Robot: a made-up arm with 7 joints. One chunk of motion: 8 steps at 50 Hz.
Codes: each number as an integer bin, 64 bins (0 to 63) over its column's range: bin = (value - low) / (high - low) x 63, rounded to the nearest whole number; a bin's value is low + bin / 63 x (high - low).
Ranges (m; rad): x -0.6..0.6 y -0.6..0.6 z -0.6..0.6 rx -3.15..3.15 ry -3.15..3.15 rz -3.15..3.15
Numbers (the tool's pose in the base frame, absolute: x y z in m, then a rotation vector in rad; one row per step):
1: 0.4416 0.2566 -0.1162 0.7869 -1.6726 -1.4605
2: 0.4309 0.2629 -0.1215 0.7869 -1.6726 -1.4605
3: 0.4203 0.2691 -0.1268 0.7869 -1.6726 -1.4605
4: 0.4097 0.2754 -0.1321 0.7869 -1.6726 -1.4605
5: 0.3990 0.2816 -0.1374 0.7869 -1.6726 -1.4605
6: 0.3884 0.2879 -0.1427 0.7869 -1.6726 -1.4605
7: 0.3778 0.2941 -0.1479 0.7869 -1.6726 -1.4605
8: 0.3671 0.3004 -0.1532 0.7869 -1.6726 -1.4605
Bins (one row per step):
1: 55 45 25 39 15 17
2: 54 45 25 39 15 17
3: 54 46 25 39 15 17
4: 53 46 25 39 15 17
5: 52 46 24 39 15 17
6: 52 47 24 39 15 17
7: 51 47 24 39 15 17
8: 51 47 23 39 15 17

